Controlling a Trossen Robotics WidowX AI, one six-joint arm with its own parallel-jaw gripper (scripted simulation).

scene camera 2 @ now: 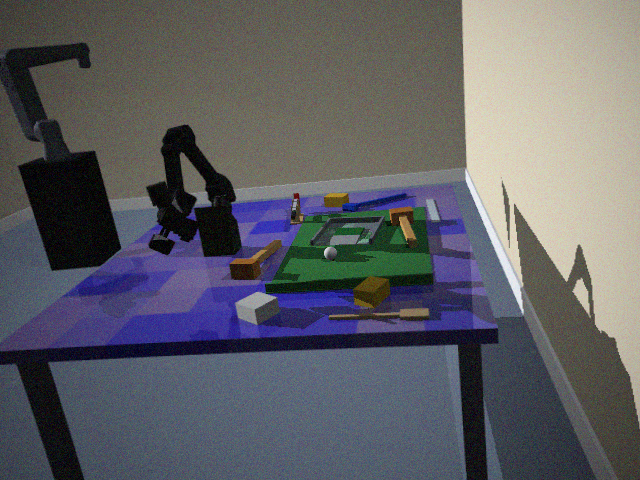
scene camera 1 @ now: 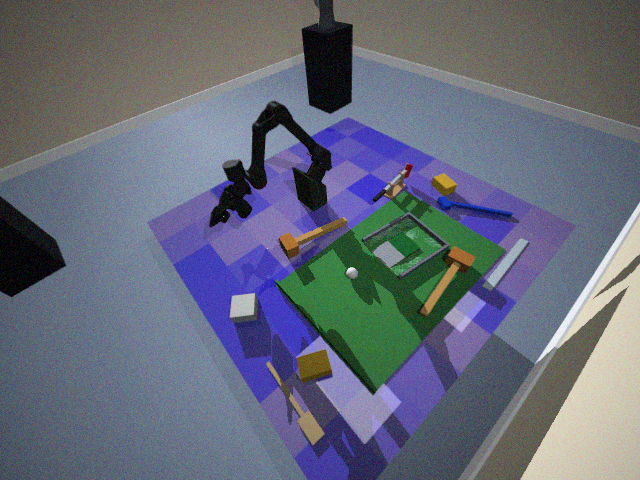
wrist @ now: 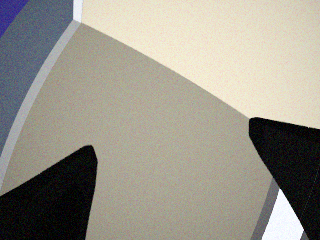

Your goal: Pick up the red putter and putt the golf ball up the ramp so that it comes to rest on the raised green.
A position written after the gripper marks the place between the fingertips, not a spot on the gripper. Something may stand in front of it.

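Note:
Scene camera 2: gripper [scene camera 2: 177, 227], open, holding nothing; a mallet [scene camera 2: 240, 268]. Scene camera 1: the gripper [scene camera 1: 213, 220], a mallet [scene camera 1: 458, 259], a white block [scene camera 1: 244, 308], a tan paddle [scene camera 1: 308, 424]. Wrist view: the gripper [wrist: 173, 140]. White block out of frame in the wrist view. Tan paddle out of frame in the wrist view.

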